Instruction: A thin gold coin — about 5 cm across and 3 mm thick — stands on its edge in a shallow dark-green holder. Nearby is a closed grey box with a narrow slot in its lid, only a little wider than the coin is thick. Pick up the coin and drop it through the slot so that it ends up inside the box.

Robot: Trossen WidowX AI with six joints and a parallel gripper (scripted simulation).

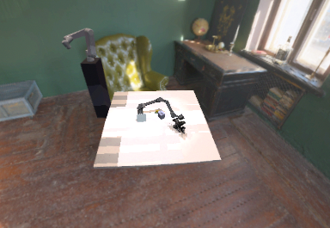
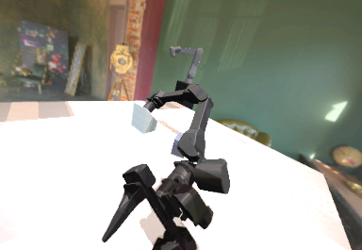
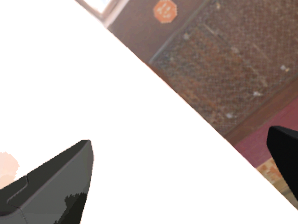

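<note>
The gold coin lies 300 mm behind my gripper tip, 430 mm to the left of it and 60 mm below it.
</note>
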